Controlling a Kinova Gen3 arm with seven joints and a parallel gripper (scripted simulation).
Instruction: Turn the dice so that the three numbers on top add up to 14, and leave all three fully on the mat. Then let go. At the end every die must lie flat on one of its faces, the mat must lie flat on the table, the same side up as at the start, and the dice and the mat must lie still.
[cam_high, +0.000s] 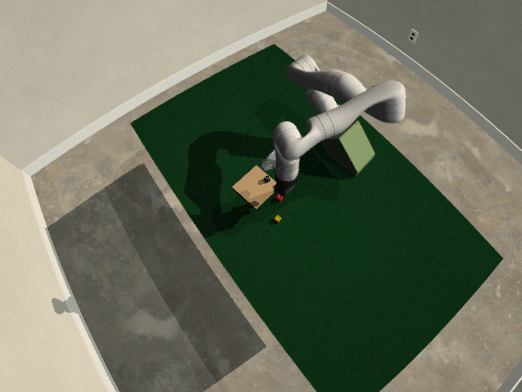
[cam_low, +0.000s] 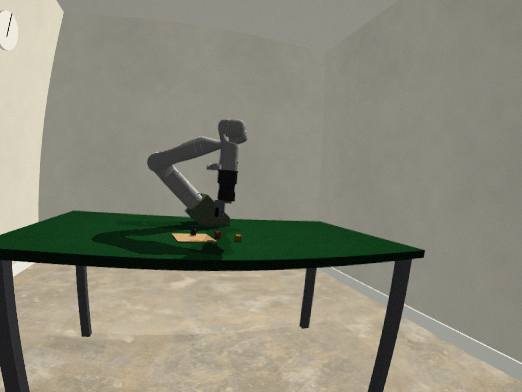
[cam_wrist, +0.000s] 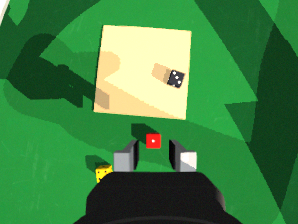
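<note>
The red die is 9 cm below my hand. Also, from my hand: black die 1 cm behind, 10 cm to the right, 8 cm below; yellow die 6 cm ahead, 6 cm to the left, 9 cm below; tan mat 4 cm ahead, 10 cm to the right, 9 cm below.
</note>
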